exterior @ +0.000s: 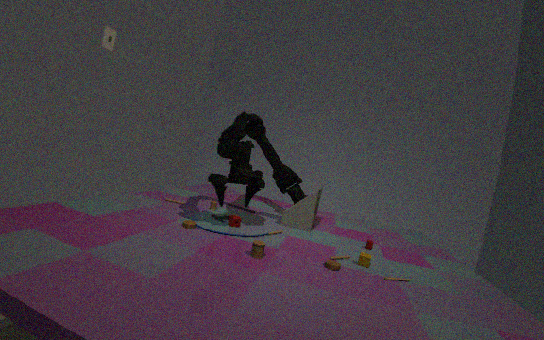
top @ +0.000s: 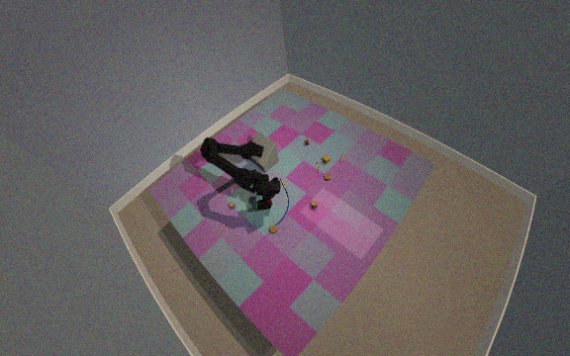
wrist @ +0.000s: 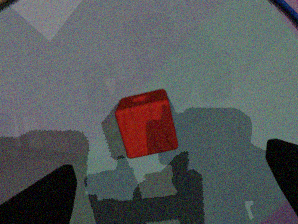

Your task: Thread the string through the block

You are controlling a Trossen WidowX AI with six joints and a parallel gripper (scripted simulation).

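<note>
My gripper tip is now 10 mm past the red block, 10 mm to the right of it and 50 mm above it. From my gripper tip the other things lie so: yellow cube (110 mm ahead, 420 mm to the left, 50 mm below).
</note>
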